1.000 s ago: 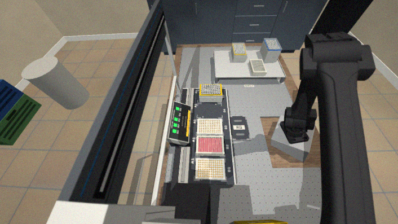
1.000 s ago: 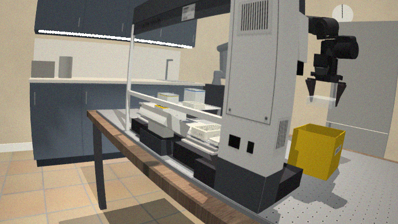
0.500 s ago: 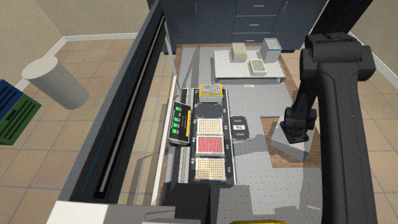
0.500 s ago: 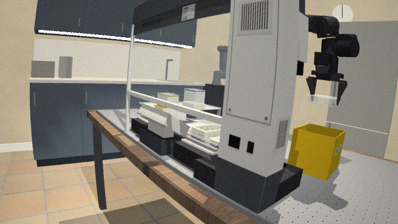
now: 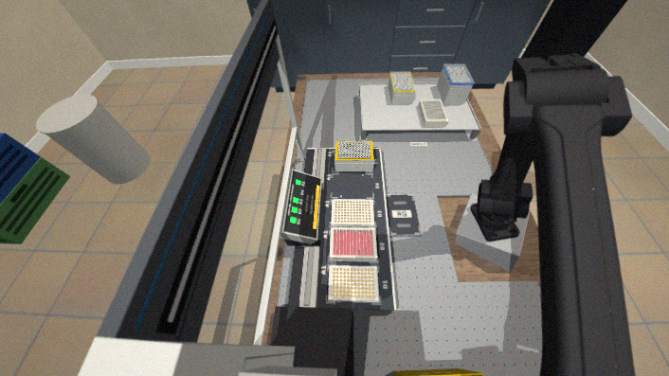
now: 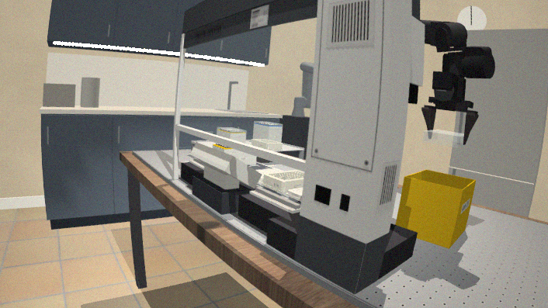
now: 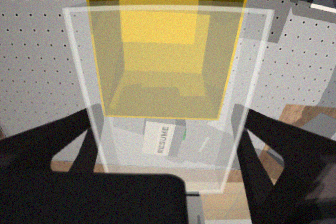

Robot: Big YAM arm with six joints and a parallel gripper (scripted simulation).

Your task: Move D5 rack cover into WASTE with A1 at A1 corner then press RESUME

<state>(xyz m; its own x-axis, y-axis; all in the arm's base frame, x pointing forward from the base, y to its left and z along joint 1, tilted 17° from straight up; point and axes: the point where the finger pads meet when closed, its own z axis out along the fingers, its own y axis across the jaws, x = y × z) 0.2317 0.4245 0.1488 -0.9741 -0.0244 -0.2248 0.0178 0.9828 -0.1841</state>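
Right now my hand is 1 cm below the clear cover. From my hand the other things lie so: yellow waste bin (19 cm below); liquid handler tower (33 cm ahead, 7 cm to the right, 5 cm above); green resume key (15 cm behind, 2 cm to the right, 15 cm below).
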